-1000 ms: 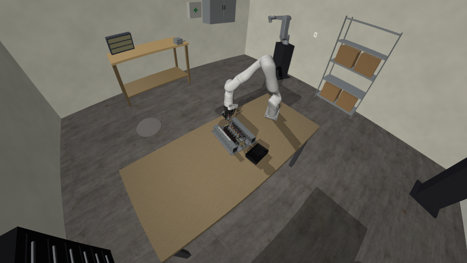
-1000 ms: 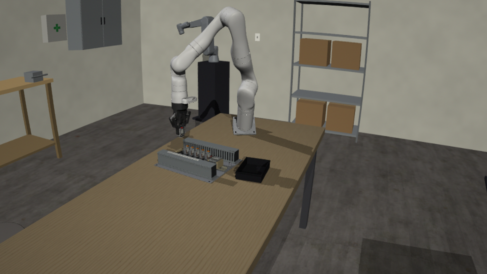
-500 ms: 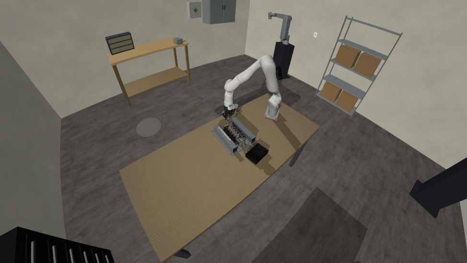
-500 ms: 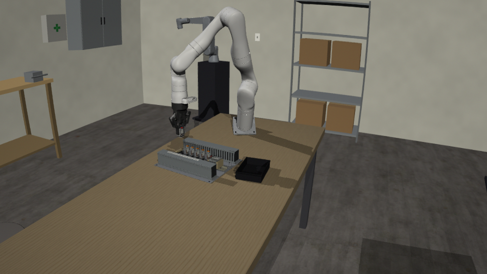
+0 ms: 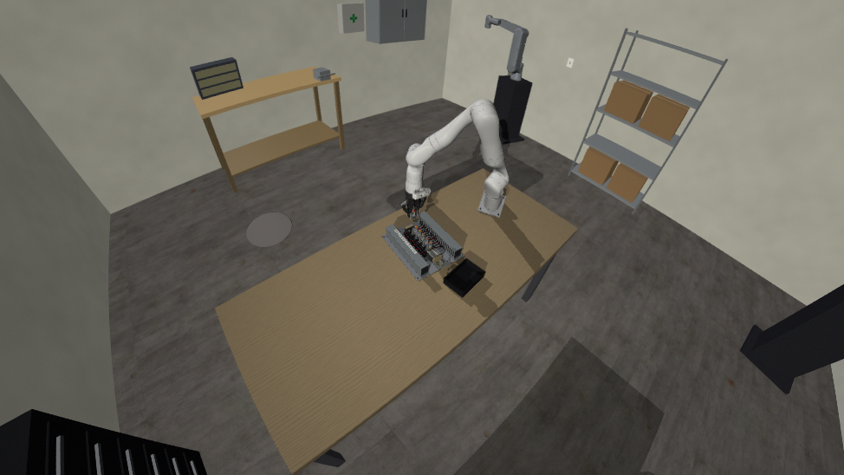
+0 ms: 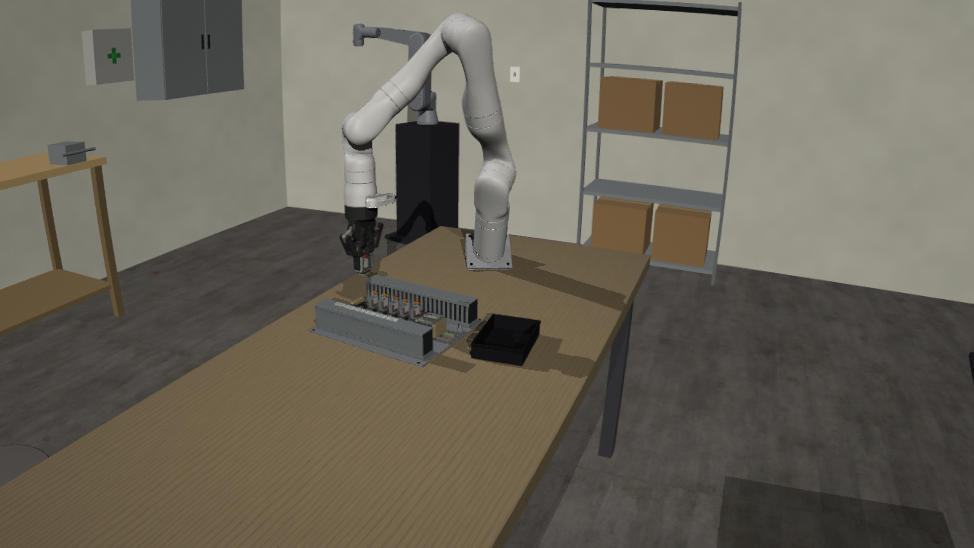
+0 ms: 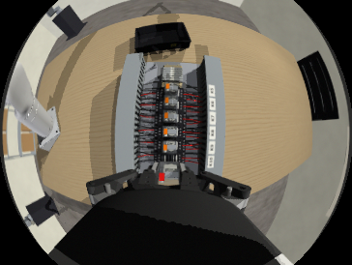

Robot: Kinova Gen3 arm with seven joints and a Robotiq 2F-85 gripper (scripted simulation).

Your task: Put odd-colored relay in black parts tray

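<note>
The black parts tray lies 350 mm to the left of my hand, 120 mm below it and 80 mm behind it. Also, from my hand: relay 10 mm below.
</note>
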